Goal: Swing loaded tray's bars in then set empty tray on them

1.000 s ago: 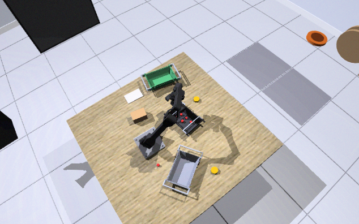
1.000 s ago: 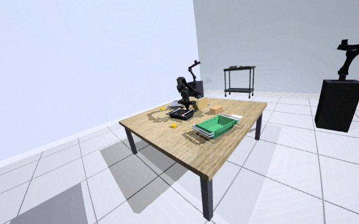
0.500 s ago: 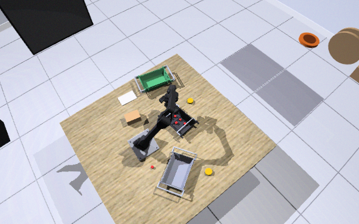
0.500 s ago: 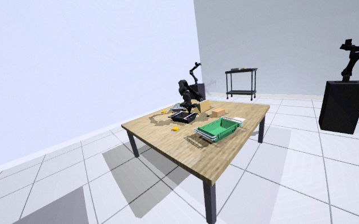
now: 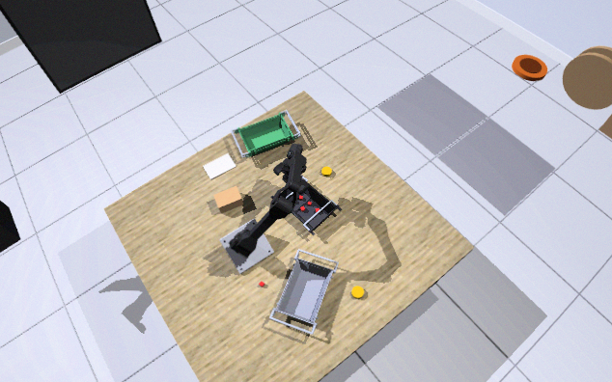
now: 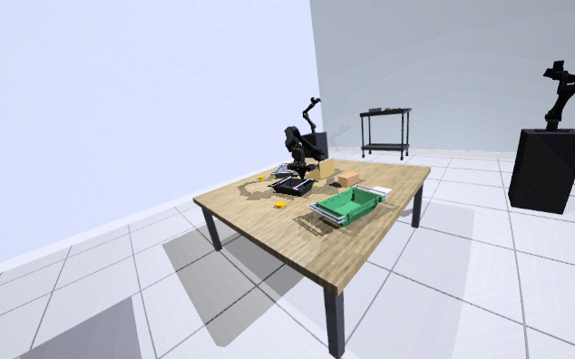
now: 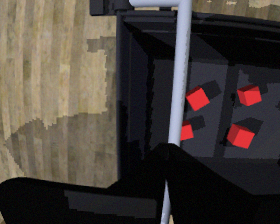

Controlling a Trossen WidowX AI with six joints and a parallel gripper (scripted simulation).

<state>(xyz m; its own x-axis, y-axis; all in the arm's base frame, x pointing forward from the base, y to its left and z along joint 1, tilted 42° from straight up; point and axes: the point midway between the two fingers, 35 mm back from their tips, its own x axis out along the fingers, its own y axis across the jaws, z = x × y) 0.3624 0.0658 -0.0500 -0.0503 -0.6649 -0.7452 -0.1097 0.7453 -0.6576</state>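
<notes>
Now: gripper tip 260 mm past the grey tray, 420 mm to the left of it and 40 mm above it. From my gripper tip the other things lie so: tan box: 260 mm behind, 180 mm to the left, 60 mm below; small red cube: 380 mm behind, 270 mm to the right, 80 mm below; white card: 190 mm behind, 400 mm to the left, 90 mm below.
</notes>
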